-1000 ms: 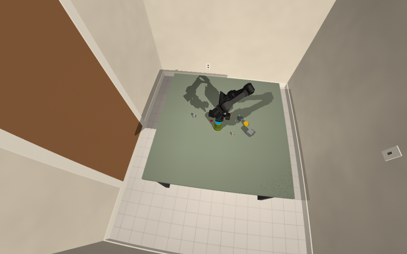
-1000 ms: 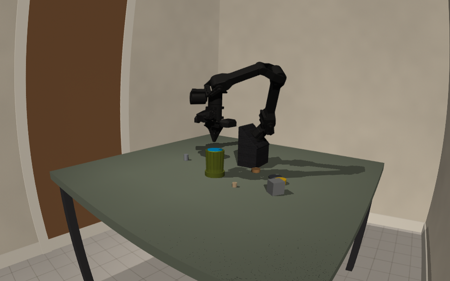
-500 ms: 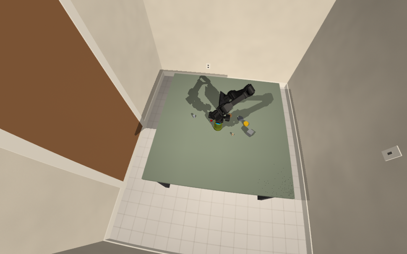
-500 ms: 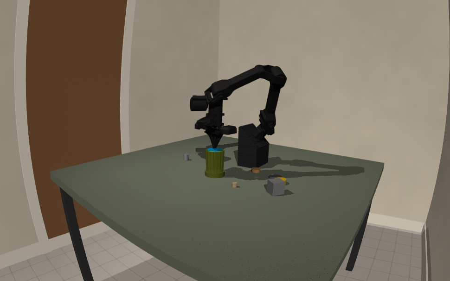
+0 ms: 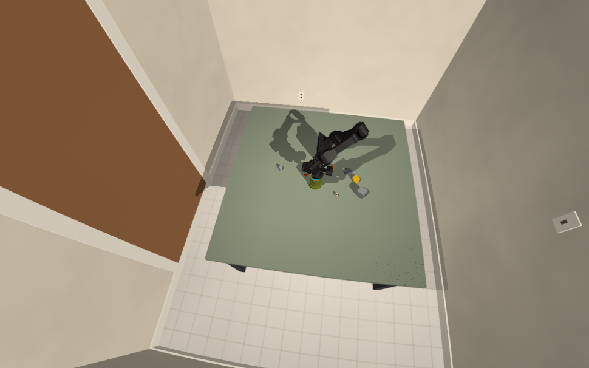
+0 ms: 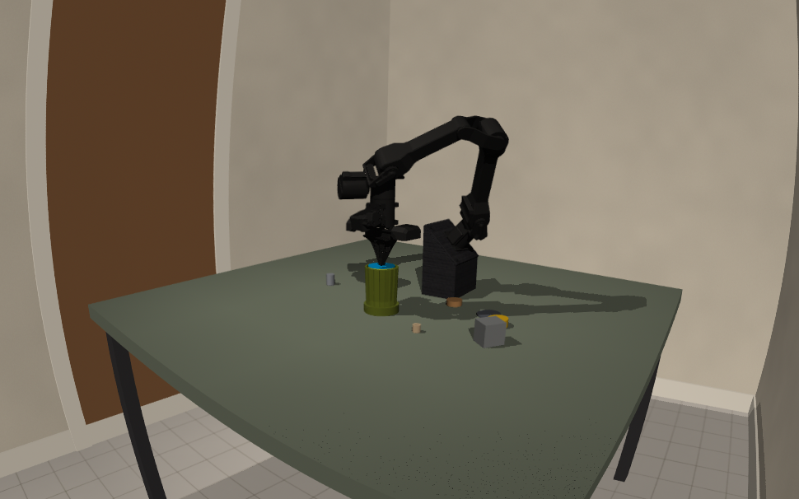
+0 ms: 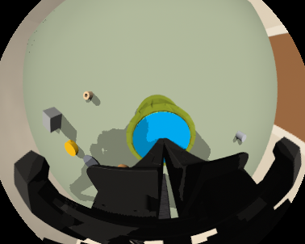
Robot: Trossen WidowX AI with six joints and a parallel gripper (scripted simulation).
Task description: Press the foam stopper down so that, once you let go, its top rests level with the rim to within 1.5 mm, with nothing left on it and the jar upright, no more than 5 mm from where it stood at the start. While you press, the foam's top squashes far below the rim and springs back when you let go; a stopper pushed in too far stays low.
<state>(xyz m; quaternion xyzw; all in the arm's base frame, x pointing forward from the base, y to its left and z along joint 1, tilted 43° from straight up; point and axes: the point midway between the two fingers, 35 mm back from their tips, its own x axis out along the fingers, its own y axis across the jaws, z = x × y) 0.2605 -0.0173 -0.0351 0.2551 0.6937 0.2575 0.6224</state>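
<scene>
The blue foam stopper is 50 mm below my hand. Also, from my hand: brown disc (150 mm behind, 140 mm below, 110 mm to the left); then tan peg (150 mm to the left, 140 mm below, 60 mm ahead); then red dot (150 mm below, 70 mm to the right, 60 mm behind).
</scene>
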